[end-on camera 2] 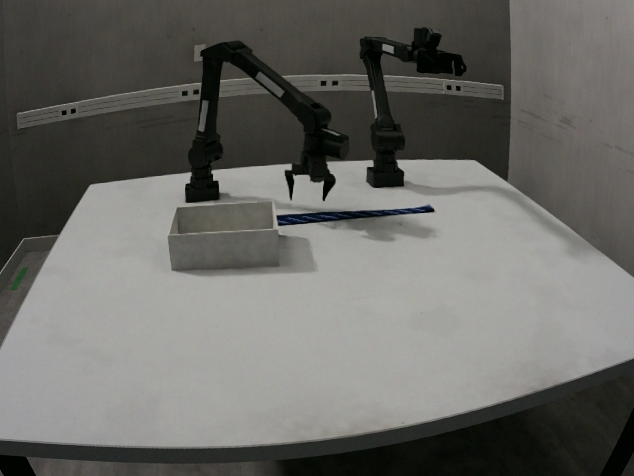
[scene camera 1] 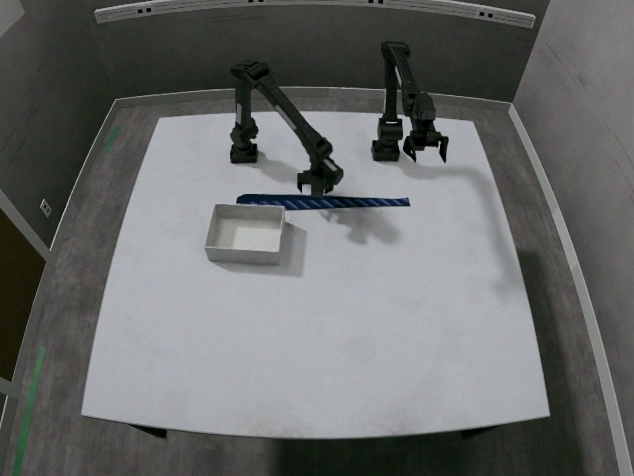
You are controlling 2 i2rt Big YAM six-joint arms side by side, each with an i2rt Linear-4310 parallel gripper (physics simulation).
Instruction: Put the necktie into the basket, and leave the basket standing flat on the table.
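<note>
A blue striped necktie (scene camera 1: 358, 202) (end-on camera 2: 353, 215) lies stretched out on the table, along the back of the basket and out to the right. Its left part is hidden by the basket in the end-on view. The light grey, box-shaped basket (scene camera 1: 243, 255) (end-on camera 2: 224, 251) stands flat on the table, left of the middle, with its inside empty in the scene view. My right gripper (scene camera 1: 314, 190) (end-on camera 2: 308, 198) is open and points down, above and slightly behind the necktie, right of the basket. My left gripper (scene camera 1: 429, 159) (end-on camera 2: 459, 72) is open and raised high at the back right, apart from the necktie.
The white table (scene camera 1: 358, 333) (end-on camera 2: 332, 358) carries both arm bases, the right arm's base (scene camera 1: 243, 153) (end-on camera 2: 201, 192) behind the basket and the left arm's base (scene camera 1: 385, 150) (end-on camera 2: 385, 177) at the back right. Walls stand behind and at the sides.
</note>
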